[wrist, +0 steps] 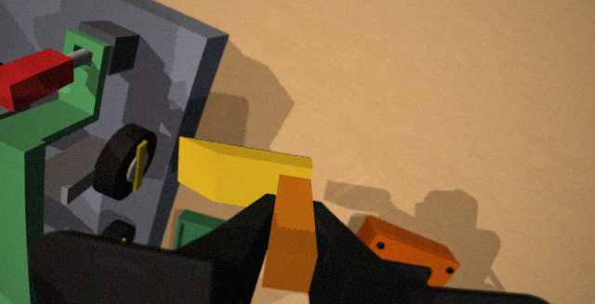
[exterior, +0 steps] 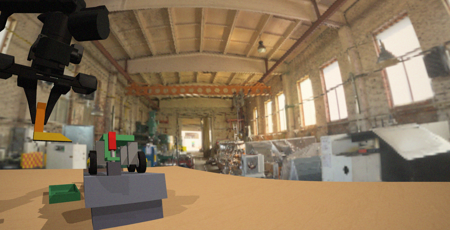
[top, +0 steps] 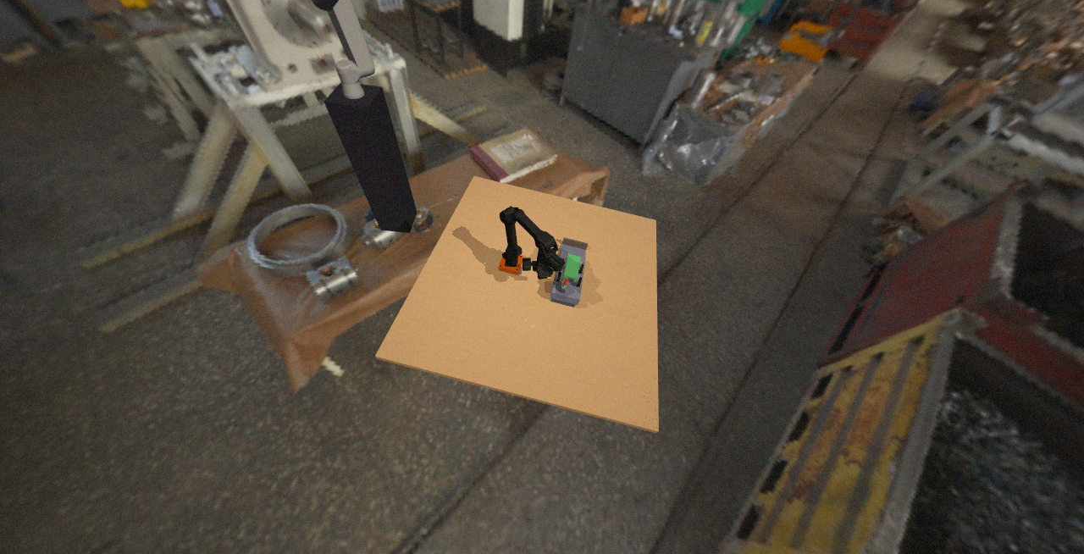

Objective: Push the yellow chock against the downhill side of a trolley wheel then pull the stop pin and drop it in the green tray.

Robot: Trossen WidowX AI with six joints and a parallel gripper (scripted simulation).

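The yellow chock lies 2 cm ahead of my gripper tip and 1 cm below it. The rest, counted from my gripper tip: ramp: 17 cm ahead, 8 cm to the left, 13 cm below; then green trolley: 17 cm ahead, 7 cm to the left, 6 cm below; then stop pin: 13 cm ahead, 2 cm to the right, 4 cm below.
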